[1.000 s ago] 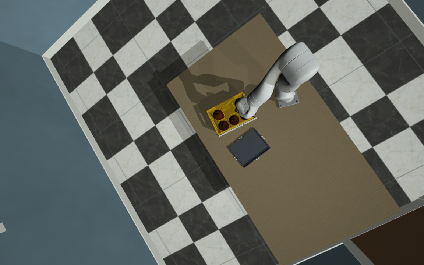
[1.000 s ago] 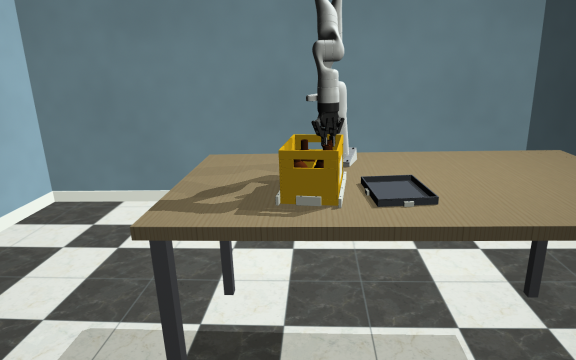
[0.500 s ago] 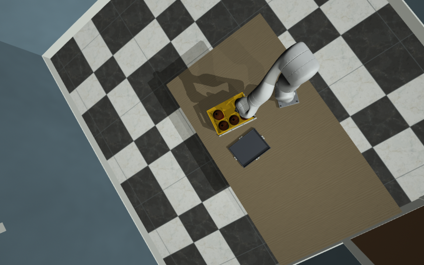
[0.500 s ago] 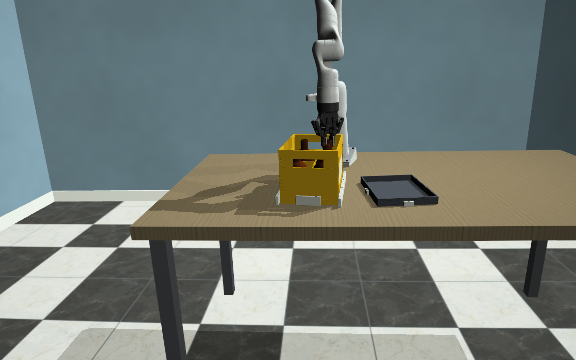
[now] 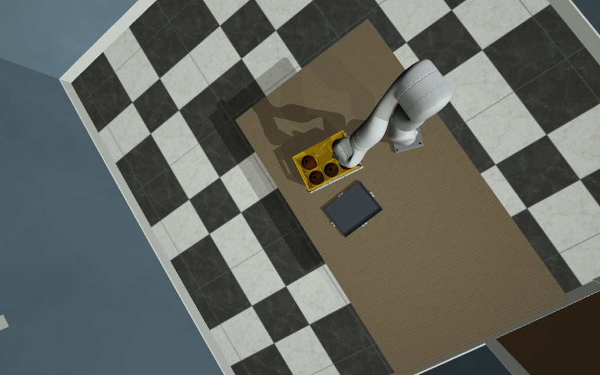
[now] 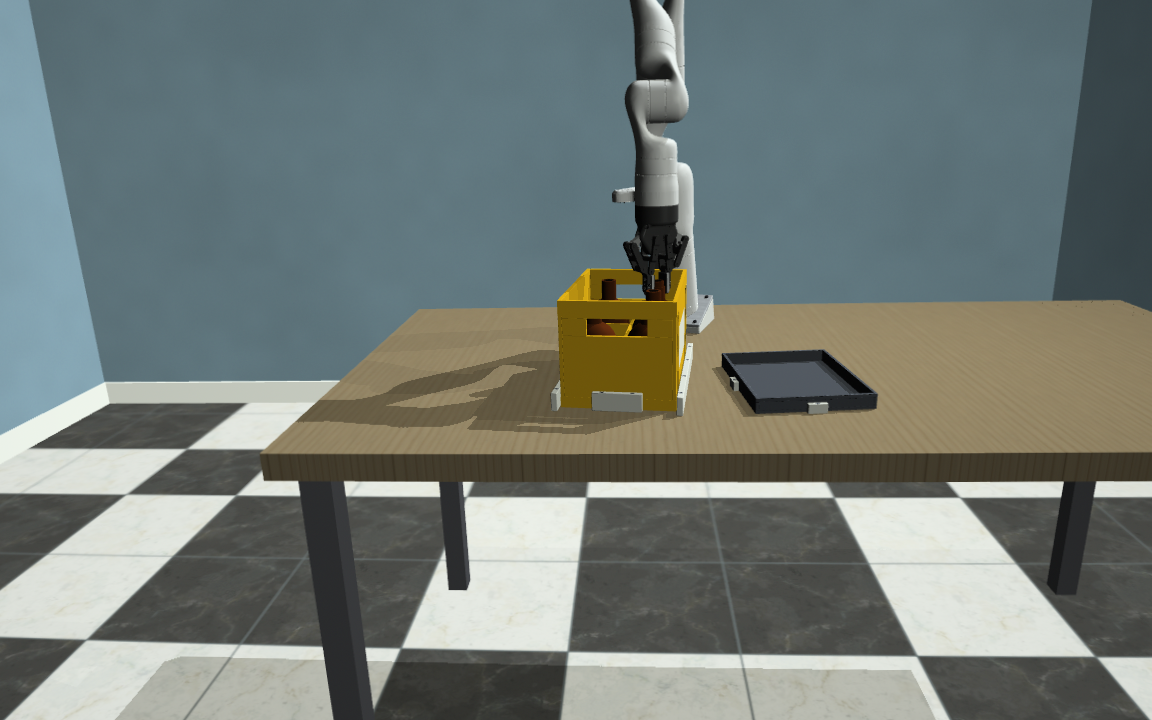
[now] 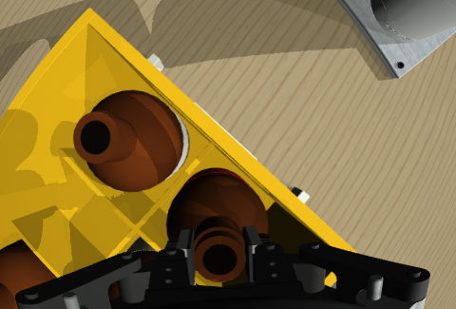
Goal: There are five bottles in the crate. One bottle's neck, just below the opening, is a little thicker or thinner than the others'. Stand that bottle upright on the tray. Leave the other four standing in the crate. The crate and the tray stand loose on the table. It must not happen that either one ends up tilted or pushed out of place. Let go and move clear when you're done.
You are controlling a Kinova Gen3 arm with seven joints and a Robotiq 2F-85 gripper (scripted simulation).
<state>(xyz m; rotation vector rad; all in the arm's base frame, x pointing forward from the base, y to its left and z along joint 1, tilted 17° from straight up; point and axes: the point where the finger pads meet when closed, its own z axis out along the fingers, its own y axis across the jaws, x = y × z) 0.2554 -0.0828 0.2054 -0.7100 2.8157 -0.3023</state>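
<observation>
The brown bottle lies 7 cm below my hand. Round my hand: yellow crate 7 cm to the right, 7 cm below, 7 cm ahead; dark tray 20 cm to the left, 15 cm ahead, 14 cm below.
</observation>
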